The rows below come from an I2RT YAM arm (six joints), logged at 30 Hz.
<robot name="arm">
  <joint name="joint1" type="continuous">
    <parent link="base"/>
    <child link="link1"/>
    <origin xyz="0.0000 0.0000 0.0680" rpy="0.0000 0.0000 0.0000"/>
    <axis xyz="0 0 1"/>
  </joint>
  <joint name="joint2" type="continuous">
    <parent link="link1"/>
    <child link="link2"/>
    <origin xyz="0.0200 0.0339 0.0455" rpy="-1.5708 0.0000 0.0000"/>
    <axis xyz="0 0 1"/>
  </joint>
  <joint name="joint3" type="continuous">
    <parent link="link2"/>
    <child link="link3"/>
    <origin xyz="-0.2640 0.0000 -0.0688" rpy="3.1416 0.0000 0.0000"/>
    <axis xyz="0 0 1"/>
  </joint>
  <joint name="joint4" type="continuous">
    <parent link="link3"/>
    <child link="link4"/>
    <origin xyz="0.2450 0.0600 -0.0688" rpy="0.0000 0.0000 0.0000"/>
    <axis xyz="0 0 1"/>
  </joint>
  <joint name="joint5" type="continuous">
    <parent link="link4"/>
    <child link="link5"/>
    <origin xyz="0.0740 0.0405 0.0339" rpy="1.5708 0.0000 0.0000"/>
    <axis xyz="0 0 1"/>
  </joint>
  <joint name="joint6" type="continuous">
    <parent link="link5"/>
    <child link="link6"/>
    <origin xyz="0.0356 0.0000 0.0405" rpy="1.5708 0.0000 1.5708"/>
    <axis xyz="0 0 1"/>
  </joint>
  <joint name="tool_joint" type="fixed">
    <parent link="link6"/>
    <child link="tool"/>
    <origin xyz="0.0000 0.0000 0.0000" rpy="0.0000 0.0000 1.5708"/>
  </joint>
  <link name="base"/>
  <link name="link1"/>
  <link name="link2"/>
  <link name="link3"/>
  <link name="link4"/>
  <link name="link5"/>
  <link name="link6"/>
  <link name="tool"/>
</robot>
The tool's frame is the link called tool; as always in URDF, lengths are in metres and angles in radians. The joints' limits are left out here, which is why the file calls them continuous.
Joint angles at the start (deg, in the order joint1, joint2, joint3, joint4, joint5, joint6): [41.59 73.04 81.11 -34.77 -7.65 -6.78]
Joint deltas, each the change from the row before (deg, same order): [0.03 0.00 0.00 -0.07 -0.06 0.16]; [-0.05 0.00 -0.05 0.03 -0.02 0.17]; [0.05 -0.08 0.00 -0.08 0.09 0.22]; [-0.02 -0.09 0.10 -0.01 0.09 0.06]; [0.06 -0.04 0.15 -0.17 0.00 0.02]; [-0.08 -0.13 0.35 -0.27 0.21 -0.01]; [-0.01 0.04 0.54 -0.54 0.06 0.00]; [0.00 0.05 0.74 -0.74 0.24 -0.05]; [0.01 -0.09 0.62 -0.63 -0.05 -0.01]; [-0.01 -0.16 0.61 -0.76 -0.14 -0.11]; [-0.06 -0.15 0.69 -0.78 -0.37 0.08]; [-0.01 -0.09 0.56 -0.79 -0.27 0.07]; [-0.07 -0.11 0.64 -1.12 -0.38 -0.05]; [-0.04 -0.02 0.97 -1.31 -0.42 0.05]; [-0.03 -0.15 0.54 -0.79 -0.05 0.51]
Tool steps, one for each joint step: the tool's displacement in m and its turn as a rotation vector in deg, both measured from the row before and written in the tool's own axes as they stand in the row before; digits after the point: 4 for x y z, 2 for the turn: [0.0001 0.0002 0.0000 -0.09 0.06 0.16]; [0.0002 -0.0002 0.0001 0.02 0.02 0.20]; [0.0000 0.0003 -0.0005 0.04 0.01 0.20]; [-0.0006 -0.0001 -0.0009 0.13 -0.17 0.05]; [-0.0005 0.0003 -0.0007 -0.05 -0.02 -0.01]; [-0.0013 -0.0004 -0.0021 0.30 -0.18 0.00]; [-0.0015 0.0000 -0.0015 0.06 0.05 0.01]; [-0.0020 -0.0001 -0.0021 0.23 0.08 -0.04]; [-0.0019 0.0002 -0.0027 -0.05 -0.08 -0.02]; [-0.0017 0.0003 -0.0032 -0.13 -0.02 -0.11]; [-0.0019 0.0002 -0.0034 -0.31 -0.10 0.10]; [-0.0012 0.0003 -0.0026 -0.27 0.11 0.09]; [-0.0009 0.0002 -0.0030 -0.35 0.33 0.03]; [-0.0019 0.0004 -0.0036 -0.42 0.27 0.12]; [-0.0010 0.0002 -0.0030 -0.03 0.09 0.54]
